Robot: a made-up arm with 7 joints. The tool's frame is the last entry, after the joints. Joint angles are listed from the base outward.
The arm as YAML. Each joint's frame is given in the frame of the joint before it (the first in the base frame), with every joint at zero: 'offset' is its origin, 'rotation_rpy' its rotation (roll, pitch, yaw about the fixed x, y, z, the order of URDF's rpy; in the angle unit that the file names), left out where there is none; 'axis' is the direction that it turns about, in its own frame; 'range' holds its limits. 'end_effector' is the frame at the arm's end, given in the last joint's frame.
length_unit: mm
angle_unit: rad
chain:
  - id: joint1
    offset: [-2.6, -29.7, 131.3]
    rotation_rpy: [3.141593, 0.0, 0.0]
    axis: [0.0, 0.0, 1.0]
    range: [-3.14, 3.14]
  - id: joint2
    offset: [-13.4, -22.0, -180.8]
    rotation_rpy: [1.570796, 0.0, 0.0]
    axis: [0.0, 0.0, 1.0]
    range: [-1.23, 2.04]
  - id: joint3
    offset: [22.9, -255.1, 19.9]
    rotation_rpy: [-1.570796, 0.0, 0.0]
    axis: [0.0, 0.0, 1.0]
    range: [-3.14, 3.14]
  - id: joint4
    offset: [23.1, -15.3, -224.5]
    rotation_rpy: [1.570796, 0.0, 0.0]
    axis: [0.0, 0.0, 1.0]
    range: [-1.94, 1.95]
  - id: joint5
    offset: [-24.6, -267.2, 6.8]
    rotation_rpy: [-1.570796, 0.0, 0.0]
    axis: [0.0, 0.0, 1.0]
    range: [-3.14, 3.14]
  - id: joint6
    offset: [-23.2, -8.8, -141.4]
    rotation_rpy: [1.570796, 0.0, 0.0]
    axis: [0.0, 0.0, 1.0]
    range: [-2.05, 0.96]
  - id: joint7
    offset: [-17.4, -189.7, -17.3]
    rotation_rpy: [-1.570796, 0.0, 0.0]
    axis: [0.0, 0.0, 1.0]
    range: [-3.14, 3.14]
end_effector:
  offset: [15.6, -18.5, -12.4]
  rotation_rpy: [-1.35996, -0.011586, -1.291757]
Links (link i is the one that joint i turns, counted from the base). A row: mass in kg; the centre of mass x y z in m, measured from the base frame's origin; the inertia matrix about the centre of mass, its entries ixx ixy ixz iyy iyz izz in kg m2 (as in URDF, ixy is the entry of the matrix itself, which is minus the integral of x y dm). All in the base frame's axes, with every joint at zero. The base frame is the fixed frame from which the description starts. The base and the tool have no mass.
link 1: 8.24; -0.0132 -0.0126 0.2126; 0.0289 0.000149 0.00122 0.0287 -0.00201 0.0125
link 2: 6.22; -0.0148 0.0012 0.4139; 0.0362 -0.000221 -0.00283 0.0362 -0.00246 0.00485
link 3: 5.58; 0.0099 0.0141 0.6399; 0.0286 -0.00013 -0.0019 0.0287 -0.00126 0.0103
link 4: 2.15; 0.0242 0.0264 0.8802; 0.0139 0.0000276 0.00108 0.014 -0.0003 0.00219
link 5: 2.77; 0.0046 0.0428 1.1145; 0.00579 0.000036 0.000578 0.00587 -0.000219 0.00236
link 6: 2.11; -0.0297 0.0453 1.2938; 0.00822 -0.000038 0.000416 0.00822 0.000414 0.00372
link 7: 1.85; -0.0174 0.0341 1.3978; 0.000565 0 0 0.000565 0 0.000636
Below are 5 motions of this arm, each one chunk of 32 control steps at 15 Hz.
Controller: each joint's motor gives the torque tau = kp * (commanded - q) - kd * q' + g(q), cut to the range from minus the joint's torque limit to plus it. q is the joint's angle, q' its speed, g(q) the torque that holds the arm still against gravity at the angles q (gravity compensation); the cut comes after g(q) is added. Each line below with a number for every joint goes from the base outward.
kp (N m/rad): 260 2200 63 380 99 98 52
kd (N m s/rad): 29 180 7 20 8.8 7.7 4.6
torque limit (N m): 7.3 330 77 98 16 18 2.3
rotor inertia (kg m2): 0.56 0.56 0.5 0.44 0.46 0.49 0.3
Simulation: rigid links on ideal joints. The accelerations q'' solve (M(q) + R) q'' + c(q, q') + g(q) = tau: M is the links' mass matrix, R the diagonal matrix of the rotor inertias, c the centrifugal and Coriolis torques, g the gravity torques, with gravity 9.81 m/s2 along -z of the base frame. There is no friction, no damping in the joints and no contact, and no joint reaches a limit. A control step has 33 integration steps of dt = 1/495 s. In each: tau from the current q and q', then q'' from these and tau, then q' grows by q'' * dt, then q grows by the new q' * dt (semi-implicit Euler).
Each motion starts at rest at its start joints. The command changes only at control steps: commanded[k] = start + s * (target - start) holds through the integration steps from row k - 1 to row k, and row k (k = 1, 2, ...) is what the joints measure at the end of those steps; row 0 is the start. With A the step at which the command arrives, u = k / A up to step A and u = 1 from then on. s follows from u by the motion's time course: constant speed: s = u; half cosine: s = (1 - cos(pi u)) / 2; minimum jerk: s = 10 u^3 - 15 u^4 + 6 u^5; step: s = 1 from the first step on.
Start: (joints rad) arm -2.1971 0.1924 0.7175 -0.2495 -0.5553 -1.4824 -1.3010
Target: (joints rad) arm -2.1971 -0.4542 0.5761 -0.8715 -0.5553 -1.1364 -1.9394
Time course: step
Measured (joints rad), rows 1 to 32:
1: -2.0679 0.0722 0.7314 -0.2997 -0.5691 -1.4158 -1.3193
2: -1.8491 -0.2068 0.6774 -0.4201 -0.6135 -1.2228 -1.3698
3: -1.8223 -0.3761 0.5781 -0.7693 -0.6161 -1.0026 -1.4426
4: -1.8347 -0.4619 0.4927 -1.0402 -0.5681 -0.9099 -1.5464
5: -1.8636 -0.4828 0.4412 -1.1739 -0.5269 -0.9864 -1.6867
6: -1.9095 -0.4822 0.4327 -1.1468 -0.5101 -1.1226 -1.8446
7: -1.9706 -0.4751 0.4588 -0.9871 -0.5128 -1.2048 -1.9747
8: -2.0574 -0.4590 0.5178 -0.8542 -0.5332 -1.1919 -2.0708
9: -2.1474 -0.4475 0.5736 -0.8059 -0.5582 -1.1409 -2.1326
10: -2.2227 -0.4455 0.6030 -0.8173 -0.5730 -1.1050 -2.1606
11: -2.2776 -0.4495 0.6032 -0.8482 -0.5740 -1.1000 -2.1553
12: -2.3122 -0.4542 0.5813 -0.8721 -0.5678 -1.1156 -2.1169
13: -2.3318 -0.4568 0.5509 -0.8815 -0.5624 -1.1346 -2.0469
14: -2.3423 -0.4572 0.5247 -0.8800 -0.5608 -1.1459 -1.9748
15: -2.3475 -0.4565 0.5093 -0.8745 -0.5624 -1.1477 -1.9336
16: -2.3479 -0.4556 0.5050 -0.8698 -0.5648 -1.1439 -1.9221
17: -2.3423 -0.4550 0.5082 -0.8676 -0.5664 -1.1392 -1.9264
18: -2.3287 -0.4548 0.5147 -0.8676 -0.5665 -1.1364 -1.9342
19: -2.3055 -0.4549 0.5209 -0.8683 -0.5658 -1.1356 -1.9397
20: -2.2720 -0.4550 0.5254 -0.8691 -0.5648 -1.1360 -1.9419
21: -2.2370 -0.4549 0.5355 -0.8710 -0.5622 -1.1360 -1.9417
22: -2.2112 -0.4547 0.5570 -0.8735 -0.5572 -1.1356 -1.9405
23: -2.1945 -0.4544 0.5834 -0.8748 -0.5516 -1.1351 -1.9393
24: -2.1847 -0.4539 0.6073 -0.8746 -0.5473 -1.1348 -1.9385
25: -2.1796 -0.4535 0.6239 -0.8735 -0.5451 -1.1345 -1.9382
26: -2.1781 -0.4532 0.6316 -0.8724 -0.5449 -1.1344 -1.9382
27: -2.1793 -0.4531 0.6307 -0.8717 -0.5461 -1.1344 -1.9384
28: -2.1822 -0.4533 0.6229 -0.8715 -0.5481 -1.1347 -1.9386
29: -2.1862 -0.4536 0.6107 -0.8716 -0.5505 -1.1351 -1.9389
30: -2.1906 -0.4539 0.5966 -0.8716 -0.5529 -1.1357 -1.9391
31: -2.1949 -0.4542 0.5828 -0.8716 -0.5550 -1.1363 -1.9394
32: -2.1986 -0.4544 0.5711 -0.8715 -0.5568 -1.1367 -1.9396

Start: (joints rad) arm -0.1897 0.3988 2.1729 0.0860 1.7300 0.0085 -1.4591
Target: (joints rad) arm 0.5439 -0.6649 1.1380 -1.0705 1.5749 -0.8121 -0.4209
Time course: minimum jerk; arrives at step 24
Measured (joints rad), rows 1 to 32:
1: -0.1894 0.3985 2.1727 0.0854 1.7300 0.0082 -1.4589
2: -0.1875 0.3960 2.1709 0.0816 1.7296 0.0061 -1.4574
3: -0.1823 0.3888 2.1654 0.0709 1.7285 -0.0001 -1.4523
4: -0.1727 0.3744 2.1539 0.0508 1.7263 -0.0123 -1.4408
5: -0.1574 0.3510 2.1348 0.0200 1.7228 -0.0319 -1.4204
6: -0.1354 0.3175 2.1071 -0.0217 1.7177 -0.0595 -1.3896
7: -0.1061 0.2735 2.0708 -0.0737 1.7112 -0.0953 -1.3482
8: -0.0696 0.2195 2.0265 -0.1348 1.7036 -0.1389 -1.2964
9: -0.0267 0.1562 1.9751 -0.2039 1.6952 -0.1892 -1.2352
10: 0.0211 0.0851 1.9171 -0.2797 1.6863 -0.2447 -1.1660
11: 0.0715 0.0080 1.8529 -0.3611 1.6772 -0.3037 -1.0904
12: 0.1225 -0.0730 1.7818 -0.4470 1.6679 -0.3646 -1.0104
13: 0.1728 -0.1556 1.7033 -0.5358 1.6581 -0.4257 -0.9282
14: 0.2221 -0.2375 1.6175 -0.6251 1.6477 -0.4856 -0.8462
15: 0.2699 -0.3166 1.5256 -0.7122 1.6365 -0.5428 -0.7669
16: 0.3159 -0.3909 1.4303 -0.7944 1.6247 -0.5961 -0.6923
17: 0.3595 -0.4584 1.3352 -0.8694 1.6127 -0.6443 -0.6245
18: 0.4002 -0.5175 1.2450 -0.9351 1.6007 -0.6866 -0.5650
19: 0.4371 -0.5670 1.1649 -0.9900 1.5892 -0.7224 -0.5150
20: 0.4690 -0.6060 1.0997 -1.0328 1.5788 -0.7513 -0.4754
21: 0.4949 -0.6344 1.0532 -1.0626 1.5703 -0.7733 -0.4465
22: 0.5143 -0.6529 1.0268 -1.0798 1.5645 -0.7887 -0.4277
23: 0.5274 -0.6628 1.0202 -1.0858 1.5619 -0.7982 -0.4179
24: 0.5350 -0.6664 1.0309 -1.0837 1.5626 -0.8032 -0.4150
25: 0.5388 -0.6668 1.0547 -1.0777 1.5661 -0.8059 -0.4161
26: 0.5406 -0.6661 1.0853 -1.0720 1.5707 -0.8083 -0.4184
27: 0.5420 -0.6651 1.1163 -1.0686 1.5747 -0.8109 -0.4204
28: 0.5441 -0.6643 1.1427 -1.0676 1.5770 -0.8136 -0.4216
29: 0.5468 -0.6637 1.1616 -1.0682 1.5775 -0.8158 -0.4219
30: 0.5494 -0.6634 1.1725 -1.0693 1.5767 -0.8170 -0.4218
31: 0.5514 -0.6634 1.1759 -1.0704 1.5756 -0.8172 -0.4216
32: 0.5522 -0.6636 1.1736 -1.0711 1.5746 -0.8166 -0.4214

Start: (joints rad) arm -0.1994 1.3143 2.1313 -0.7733 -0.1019 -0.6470 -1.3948
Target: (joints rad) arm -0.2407 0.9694 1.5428 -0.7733 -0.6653 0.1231 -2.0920
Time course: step
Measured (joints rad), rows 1 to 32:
1: -0.1949 1.1979 2.1767 -0.8405 -0.1129 -0.5801 -1.4127
2: -0.1949 1.0683 2.1258 -0.8290 -0.1777 -0.4131 -1.4681
3: -0.1961 1.0080 1.9416 -0.7655 -0.3427 -0.1335 -1.5577
4: -0.2029 0.9768 1.6964 -0.7236 -0.5476 0.1125 -1.6796
5: -0.2094 0.9620 1.4723 -0.7236 -0.6682 0.2224 -1.8343
6: -0.2187 0.9575 1.3325 -0.7486 -0.7033 0.2098 -1.9998
7: -0.2350 0.9566 1.2787 -0.7718 -0.6971 0.1494 -2.1328
8: -0.2552 0.9575 1.2859 -0.7843 -0.6824 0.0997 -2.2307
9: -0.2778 0.9601 1.3311 -0.7860 -0.6719 0.0811 -2.2927
10: -0.2992 0.9634 1.3965 -0.7831 -0.6668 0.0878 -2.3175
11: -0.3156 0.9668 1.4662 -0.7811 -0.6648 0.1044 -2.3040
12: -0.3246 0.9695 1.5274 -0.7813 -0.6638 0.1187 -2.2513
13: -0.3254 0.9713 1.5717 -0.7828 -0.6632 0.1258 -2.1690
14: -0.3179 0.9722 1.5964 -0.7840 -0.6628 0.1269 -2.1022
15: -0.3022 0.9722 1.6026 -0.7841 -0.6628 0.1247 -2.0637
16: -0.2807 0.9717 1.5952 -0.7819 -0.6632 0.1222 -2.0540
17: -0.2594 0.9710 1.5813 -0.7754 -0.6639 0.1220 -2.0665
18: -0.2414 0.9703 1.5661 -0.7685 -0.6647 0.1242 -2.0824
19: -0.2280 0.9697 1.5529 -0.7642 -0.6654 0.1272 -2.0925
20: -0.2196 0.9693 1.5436 -0.7634 -0.6659 0.1291 -2.0959
21: -0.2169 0.9693 1.5389 -0.7643 -0.6660 0.1294 -2.0954
22: -0.2192 0.9693 1.5380 -0.7662 -0.6659 0.1284 -2.0937
23: -0.2244 0.9694 1.5394 -0.7691 -0.6657 0.1268 -2.0924
24: -0.2310 0.9694 1.5414 -0.7720 -0.6655 0.1249 -2.0917
25: -0.2375 0.9695 1.5431 -0.7744 -0.6653 0.1231 -2.0916
26: -0.2428 0.9694 1.5438 -0.7759 -0.6652 0.1217 -2.0917
27: -0.2464 0.9694 1.5435 -0.7765 -0.6651 0.1209 -2.0919
28: -0.2480 0.9693 1.5425 -0.7764 -0.6651 0.1207 -2.0920
29: -0.2481 0.9693 1.5411 -0.7758 -0.6652 0.1208 -2.0921
30: -0.2469 0.9692 1.5400 -0.7750 -0.6653 0.1213 -2.0921
31: -0.2451 0.9692 1.5394 -0.7741 -0.6654 0.1219 -2.0921
32: -0.2430 0.9692 1.5395 -0.7733 -0.6654 0.1226 -2.0921

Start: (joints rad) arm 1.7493 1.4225 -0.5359 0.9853 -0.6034 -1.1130 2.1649
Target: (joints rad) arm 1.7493 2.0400 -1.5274 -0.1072 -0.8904 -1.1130 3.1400
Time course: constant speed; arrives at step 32
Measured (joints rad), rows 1 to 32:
1: 1.7479 1.4333 -0.5448 0.9635 -0.6060 -1.1137 2.1733
2: 1.7468 1.4493 -0.5631 0.9293 -0.6127 -1.1135 2.1947
3: 1.7471 1.4670 -0.5890 0.8929 -0.6212 -1.1132 2.2249
4: 1.7482 1.4855 -0.6199 0.8576 -0.6301 -1.1132 2.2583
5: 1.7492 1.5045 -0.6528 0.8234 -0.6392 -1.1133 2.2916
6: 1.7495 1.5237 -0.6861 0.7897 -0.6484 -1.1132 2.3235
7: 1.7490 1.5431 -0.7188 0.7560 -0.6577 -1.1130 2.3542
8: 1.7481 1.5624 -0.7511 0.7223 -0.6669 -1.1127 2.3844
9: 1.7470 1.5817 -0.7829 0.6884 -0.6759 -1.1124 2.4145
10: 1.7459 1.6010 -0.8145 0.6545 -0.6848 -1.1121 2.4447
11: 1.7450 1.6203 -0.8459 0.6205 -0.6937 -1.1120 2.4751
12: 1.7445 1.6396 -0.8770 0.5864 -0.7027 -1.1119 2.5056
13: 1.7443 1.6589 -0.9079 0.5522 -0.7116 -1.1119 2.5361
14: 1.7444 1.6782 -0.9386 0.5180 -0.7206 -1.1119 2.5666
15: 1.7448 1.6975 -0.9690 0.4837 -0.7296 -1.1120 2.5971
16: 1.7454 1.7168 -0.9994 0.4494 -0.7386 -1.1121 2.6276
17: 1.7461 1.7361 -1.0298 0.4151 -0.7475 -1.1121 2.6581
18: 1.7468 1.7554 -1.0601 0.3808 -0.7565 -1.1122 2.6886
19: 1.7474 1.7747 -1.0906 0.3465 -0.7654 -1.1122 2.7191
20: 1.7479 1.7940 -1.1211 0.3123 -0.7744 -1.1123 2.7495
21: 1.7483 1.8133 -1.1518 0.2781 -0.7833 -1.1123 2.7800
22: 1.7486 1.8326 -1.1825 0.2439 -0.7923 -1.1122 2.8105
23: 1.7488 1.8519 -1.2132 0.2098 -0.8013 -1.1122 2.8410
24: 1.7489 1.8712 -1.2440 0.1757 -0.8103 -1.1122 2.8714
25: 1.7489 1.8905 -1.2748 0.1416 -0.8193 -1.1121 2.9019
26: 1.7489 1.9098 -1.3056 0.1075 -0.8283 -1.1120 2.9324
27: 1.7490 1.9291 -1.3364 0.0733 -0.8373 -1.1120 2.9628
28: 1.7490 1.9485 -1.3672 0.0392 -0.8463 -1.1119 2.9933
29: 1.7492 1.9678 -1.3979 0.0050 -0.8553 -1.1119 3.0238
30: 1.7493 1.9871 -1.4287 -0.0291 -0.8643 -1.1119 3.0543
31: 1.7495 2.0064 -1.4595 -0.0633 -0.8733 -1.1118 3.0847
32: 1.7497 2.0257 -1.4903 -0.0975 -0.8823 -1.1118 3.1152

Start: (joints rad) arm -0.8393 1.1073 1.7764 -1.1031 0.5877 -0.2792 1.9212
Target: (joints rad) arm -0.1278 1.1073 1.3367 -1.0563 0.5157 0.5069 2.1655
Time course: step
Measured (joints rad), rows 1 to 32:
1: -0.8330 1.1140 1.7386 -1.0936 0.5697 -0.2402 1.9436
2: -0.8177 1.1156 1.6597 -1.0822 0.5428 -0.1171 2.0085
3: -0.8011 1.1135 1.5610 -1.0738 0.5244 0.1009 2.0984
4: -0.7883 1.1097 1.4554 -1.0626 0.5156 0.3635 2.1667
5: -0.7698 1.1053 1.3463 -1.0500 0.5130 0.5343 2.2035
6: -0.7362 1.1021 1.2515 -1.0486 0.5146 0.5897 2.2069
7: -0.6886 1.1004 1.1897 -1.0555 0.5177 0.5742 2.1887
8: -0.6322 1.1001 1.1663 -1.0625 0.5202 0.5378 2.1710
9: -0.5708 1.1009 1.1766 -1.0656 0.5209 0.5095 2.1619
10: -0.5062 1.1025 1.2110 -1.0650 0.5201 0.4965 2.1604
11: -0.4383 1.1045 1.2585 -1.0629 0.5185 0.4942 2.1625
12: -0.3663 1.1066 1.3086 -1.0613 0.5168 0.4958 2.1651
13: -0.2893 1.1083 1.3528 -1.0606 0.5155 0.4969 2.1668
14: -0.2111 1.1098 1.3863 -1.0571 0.5147 0.4976 2.1675
15: -0.1406 1.1109 1.4082 -1.0486 0.5138 0.5009 2.1672
16: -0.0743 1.1111 1.4174 -1.0448 0.5130 0.5053 2.1665
17: -0.0115 1.1109 1.4147 -1.0455 0.5128 0.5083 2.1659
18: 0.0464 1.1103 1.4034 -1.0471 0.5131 0.5097 2.1655
19: 0.0984 1.1096 1.3871 -1.0478 0.5136 0.5103 2.1653
20: 0.1443 1.1089 1.3693 -1.0478 0.5142 0.5110 2.1651
21: 0.1839 1.1083 1.3528 -1.0477 0.5146 0.5120 2.1650
22: 0.2174 1.1078 1.3393 -1.0478 0.5149 0.5131 2.1648
23: 0.2446 1.1075 1.3299 -1.0480 0.5151 0.5138 2.1647
24: 0.2654 1.1074 1.3248 -1.0483 0.5152 0.5141 2.1647
25: 0.2798 1.1074 1.3235 -1.0485 0.5152 0.5140 2.1647
26: 0.2877 1.1075 1.3251 -1.0487 0.5152 0.5137 2.1647
27: 0.2892 1.1076 1.3286 -1.0487 0.5151 0.5133 2.1648
28: 0.2843 1.1078 1.3331 -1.0488 0.5150 0.5129 2.1648
29: 0.2731 1.1080 1.3376 -1.0488 0.5149 0.5125 2.1649
30: 0.2556 1.1081 1.3416 -1.0487 0.5148 0.5122 2.1649
31: 0.2319 1.1082 1.3447 -1.0486 0.5147 0.5120 2.1650
32: 0.2020 1.1083 1.3468 -1.0484 0.5147 0.5119 2.1650

